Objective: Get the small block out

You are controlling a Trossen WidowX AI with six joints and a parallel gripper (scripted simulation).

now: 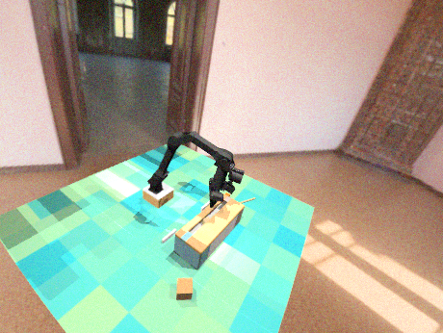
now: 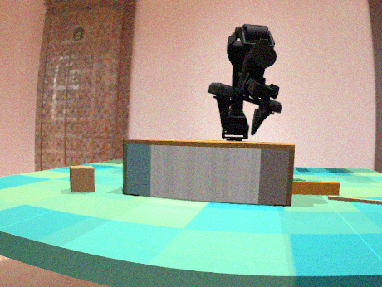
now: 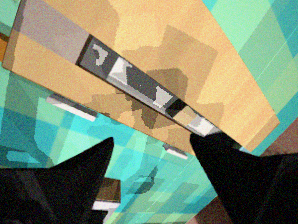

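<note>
My gripper tip is 20 mm short of the box, 50 mm to the left of it and 90 mm above it. The rest, counted from my gripper tip: thin rod 100 mm ahead, 310 mm to the left, 150 mm below; tan block 30 mm ahead, 60 mm to the right, 70 mm below; orange bar 20 mm behind, 170 mm to the left, 140 mm below.
</note>
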